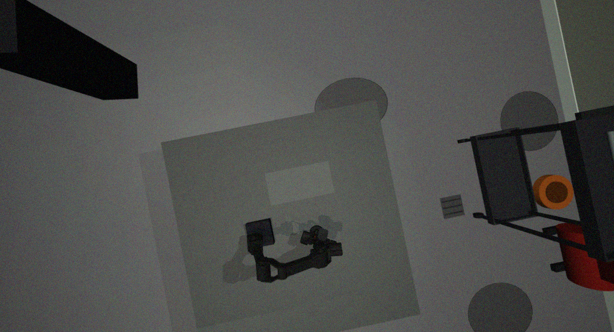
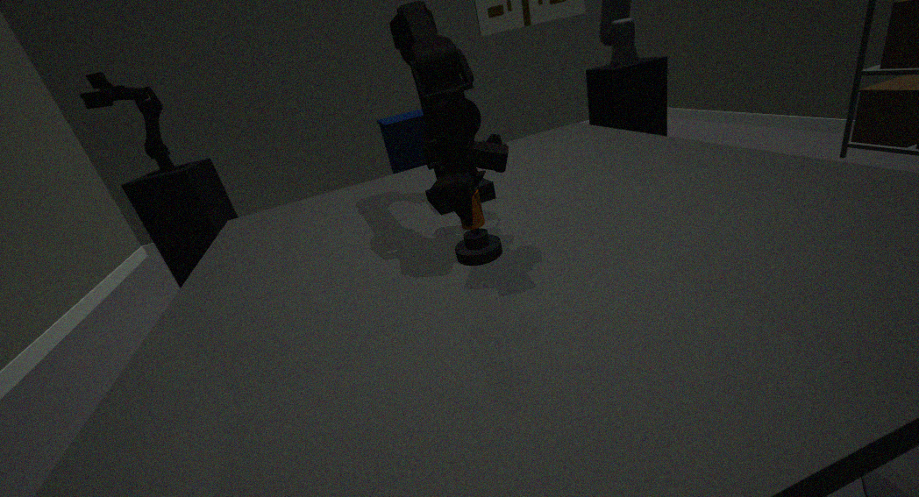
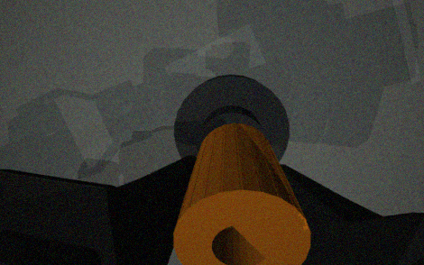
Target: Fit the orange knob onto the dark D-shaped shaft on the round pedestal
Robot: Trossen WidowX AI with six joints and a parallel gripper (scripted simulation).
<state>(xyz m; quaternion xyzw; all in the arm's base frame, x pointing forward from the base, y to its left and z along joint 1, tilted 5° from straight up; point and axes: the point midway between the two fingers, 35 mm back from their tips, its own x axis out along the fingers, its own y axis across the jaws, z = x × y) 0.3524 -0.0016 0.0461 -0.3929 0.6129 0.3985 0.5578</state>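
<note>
Now: the orange knob 20 mm above my gripper tip. The rest, counted from my gripper tip: dark round pedestal (40 mm below).
</note>
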